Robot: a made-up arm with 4 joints. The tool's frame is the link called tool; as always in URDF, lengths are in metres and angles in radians. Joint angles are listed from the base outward. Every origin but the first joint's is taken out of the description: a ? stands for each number. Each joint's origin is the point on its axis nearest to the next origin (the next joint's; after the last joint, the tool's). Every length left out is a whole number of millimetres.
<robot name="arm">
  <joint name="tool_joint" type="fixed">
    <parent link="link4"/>
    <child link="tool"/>
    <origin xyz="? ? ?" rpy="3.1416 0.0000 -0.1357"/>
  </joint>
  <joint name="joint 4" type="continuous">
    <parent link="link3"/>
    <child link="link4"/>
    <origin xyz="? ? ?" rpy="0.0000 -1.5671 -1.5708"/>
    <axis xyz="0 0 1"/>
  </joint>
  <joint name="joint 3" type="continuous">
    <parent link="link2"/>
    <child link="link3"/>
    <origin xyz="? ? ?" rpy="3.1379 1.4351 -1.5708"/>
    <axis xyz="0 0 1"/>
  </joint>
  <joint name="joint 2" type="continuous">
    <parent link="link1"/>
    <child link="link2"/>
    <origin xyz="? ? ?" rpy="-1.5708 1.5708 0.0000"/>
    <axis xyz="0 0 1"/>
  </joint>
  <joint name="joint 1" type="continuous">
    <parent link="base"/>
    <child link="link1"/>
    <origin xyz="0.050 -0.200 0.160" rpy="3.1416 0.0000 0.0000"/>
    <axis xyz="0 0 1"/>
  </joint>
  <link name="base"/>
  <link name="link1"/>
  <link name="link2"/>
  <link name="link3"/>
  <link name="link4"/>
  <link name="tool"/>
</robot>
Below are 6 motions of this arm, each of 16 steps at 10 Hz.
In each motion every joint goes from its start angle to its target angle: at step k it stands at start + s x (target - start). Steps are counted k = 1, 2, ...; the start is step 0. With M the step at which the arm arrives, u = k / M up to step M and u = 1 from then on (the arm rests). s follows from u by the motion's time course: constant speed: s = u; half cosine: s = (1 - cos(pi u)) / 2; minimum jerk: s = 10 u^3 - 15 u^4 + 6 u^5.
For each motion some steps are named. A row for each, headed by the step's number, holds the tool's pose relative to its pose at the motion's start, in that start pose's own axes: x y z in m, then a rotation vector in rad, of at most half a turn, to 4 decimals.
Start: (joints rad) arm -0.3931 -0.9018 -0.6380 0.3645
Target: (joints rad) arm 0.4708 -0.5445 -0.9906 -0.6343
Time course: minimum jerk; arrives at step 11
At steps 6, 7, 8, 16:
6: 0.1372 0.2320 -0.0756 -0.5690 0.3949 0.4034
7: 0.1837 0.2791 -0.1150 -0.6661 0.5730 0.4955
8: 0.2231 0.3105 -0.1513 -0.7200 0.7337 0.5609
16: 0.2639 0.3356 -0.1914 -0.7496 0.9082 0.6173

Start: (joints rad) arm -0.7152 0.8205 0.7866 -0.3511
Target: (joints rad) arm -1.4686 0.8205 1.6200 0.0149
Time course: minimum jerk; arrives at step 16
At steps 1, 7, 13, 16:
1: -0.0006 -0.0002 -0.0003 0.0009 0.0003 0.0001
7: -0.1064 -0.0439 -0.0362 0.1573 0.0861 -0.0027
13: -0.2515 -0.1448 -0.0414 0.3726 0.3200 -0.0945
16: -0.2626 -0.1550 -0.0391 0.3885 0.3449 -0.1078

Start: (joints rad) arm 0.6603 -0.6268 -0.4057 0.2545
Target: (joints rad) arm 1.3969 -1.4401 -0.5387 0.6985
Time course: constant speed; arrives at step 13
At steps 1, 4, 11, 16:
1: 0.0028 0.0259 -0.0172 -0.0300 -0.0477 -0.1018
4: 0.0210 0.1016 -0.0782 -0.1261 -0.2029 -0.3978
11: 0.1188 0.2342 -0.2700 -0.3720 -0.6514 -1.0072
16: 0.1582 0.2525 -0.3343 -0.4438 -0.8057 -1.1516

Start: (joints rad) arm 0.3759 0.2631 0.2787 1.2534
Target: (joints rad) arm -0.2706 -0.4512 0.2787 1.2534
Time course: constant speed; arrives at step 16
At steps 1, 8, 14, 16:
1: 0.0013 -0.0273 -0.0092 0.0281 -0.0176 0.0503
8: 0.0561 -0.2083 -0.0703 0.2355 -0.0913 0.4088
14: 0.1564 -0.3326 -0.1163 0.4239 -0.0830 0.7166
16: 0.1977 -0.3649 -0.1301 0.4880 -0.0650 0.8172

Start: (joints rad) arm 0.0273 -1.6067 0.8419 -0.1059
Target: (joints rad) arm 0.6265 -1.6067 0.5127 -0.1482
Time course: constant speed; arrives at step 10
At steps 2, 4, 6, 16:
2: -0.0096 -0.0170 -0.0530 -0.1810 0.0367 0.0235
4: -0.0200 -0.0405 -0.1039 -0.3619 0.0741 0.0464
6: -0.0312 -0.0702 -0.1516 -0.5427 0.1120 0.0685
16: -0.0549 -0.1470 -0.2348 -0.9043 0.1893 0.1099

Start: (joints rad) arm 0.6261 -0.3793 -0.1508 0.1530
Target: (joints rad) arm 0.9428 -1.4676 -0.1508 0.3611
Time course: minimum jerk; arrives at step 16
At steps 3, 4, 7, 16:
3: -0.0052 0.0050 -0.0111 0.0022 -0.0506 -0.0322
4: -0.0103 0.0110 -0.0243 0.0045 -0.1077 -0.0680
7: -0.0241 0.0445 -0.1012 0.0120 -0.4032 -0.2431
16: 0.0329 0.1085 -0.3034 0.0119 -1.0772 -0.5521

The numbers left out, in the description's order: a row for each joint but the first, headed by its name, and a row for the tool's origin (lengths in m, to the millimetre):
tool: 0.010 -0.001 0.000
joint 4: -0.014 -0.030 0.000
joint 3: 0.180 -0.182 0.000
joint 2: 0.030 0.416 0.000

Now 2 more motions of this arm.
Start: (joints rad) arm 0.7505 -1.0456 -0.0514 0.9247
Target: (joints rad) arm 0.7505 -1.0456 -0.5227 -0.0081
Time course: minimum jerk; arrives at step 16
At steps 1, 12, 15, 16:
1: 0.0000 0.0000 0.0000 -0.0007 -0.0007 0.0021
12: -0.0109 0.0154 -0.0084 -0.4054 -0.1576 0.8250
15: -0.0123 0.0166 -0.0101 -0.4622 -0.1550 0.9147
16: -0.0123 0.0166 -0.0101 -0.4634 -0.1549 0.9167

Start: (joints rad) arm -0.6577 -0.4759 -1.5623 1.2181
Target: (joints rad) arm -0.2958 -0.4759 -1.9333 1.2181
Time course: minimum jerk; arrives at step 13
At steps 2, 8, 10, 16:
2: -0.0004 0.0044 0.0032 -0.0153 -0.0091 -0.0006
8: -0.0089 0.1179 0.0627 -0.3801 -0.2254 0.0137
10: -0.0110 0.1547 0.0747 -0.4908 -0.2901 0.0292
16: -0.0117 0.1699 0.0787 -0.5357 -0.3163 0.0370

